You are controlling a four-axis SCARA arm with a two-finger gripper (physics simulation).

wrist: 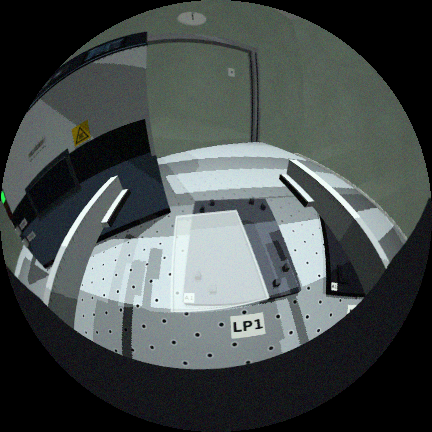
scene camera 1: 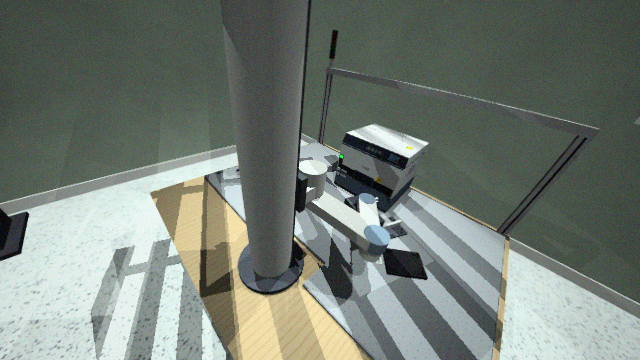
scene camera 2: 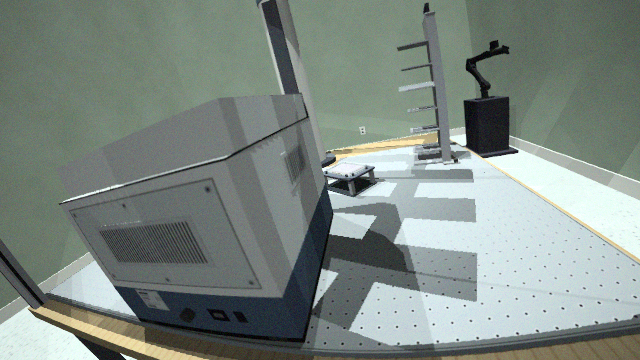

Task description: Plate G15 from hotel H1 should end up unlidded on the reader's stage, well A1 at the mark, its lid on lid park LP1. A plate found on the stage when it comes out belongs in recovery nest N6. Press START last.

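Places are measured from the arm's base along level axes (x right, y ahead, z up), in metres.
Where they show: gripper, fingertip midpoint: [wrist: 202,170] [scene camera 1: 388,209]; arm's base, origin of the base link: [scene camera 1: 271,262].
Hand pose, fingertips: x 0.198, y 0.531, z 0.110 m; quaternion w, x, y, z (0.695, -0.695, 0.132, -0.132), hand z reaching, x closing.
Observation:
Things, the pixels of their top centre, and the offset from my fingertips. "spot": a spot on its surface instead.
- clear lid, middle of its top: [wrist: 211,247] dx -0.008, dy -0.022, dz -0.073 m
- dark park base, middle of its top: [wrist: 238,230] [scene camera 1: 387,226] dx +0.032, dy -0.013, dz -0.077 m
- LP1 label, surface spot: [wrist: 247,325] spot: dx -0.015, dy -0.108, dz -0.097 m
- reader, middle of its top: [scene camera 2: 193,122] [scene camera 1: 388,138] dx -0.217, dy +0.271, dz +0.235 m
- black tray, middle of its top: [wrist: 355,243] [scene camera 1: 404,261] dx +0.178, dy -0.140, dz -0.079 m
The clear lid [wrist: 215,260] lies at lid park LP1 in the wrist view, shifted left on the dark park base [wrist: 265,230]. Its left part overhangs the base, whose right strip and right pegs are uncovered. Whether it lies level I cannot tell. The LP1 label [wrist: 247,325] is in front. My gripper [wrist: 202,170] is open and empty, its fingers wide apart on either side above the lid. The reader [scene camera 1: 382,155] [scene camera 2: 200,210] [wrist: 105,95] stands left of it in the wrist view, its front door shut. Plate G15 cannot be identified, and the stage cannot be made out.
A shelf tower [scene camera 2: 439,90] stands at the back. A low four-legged stand [scene camera 2: 351,177] carries a pale plate-like thing. A black tray [scene camera 1: 406,264] [wrist: 342,267] lies right of LP1 in the wrist view. A rail frame [scene camera 1: 465,100] borders the table. A black arm [scene camera 2: 482,70] stands beyond.

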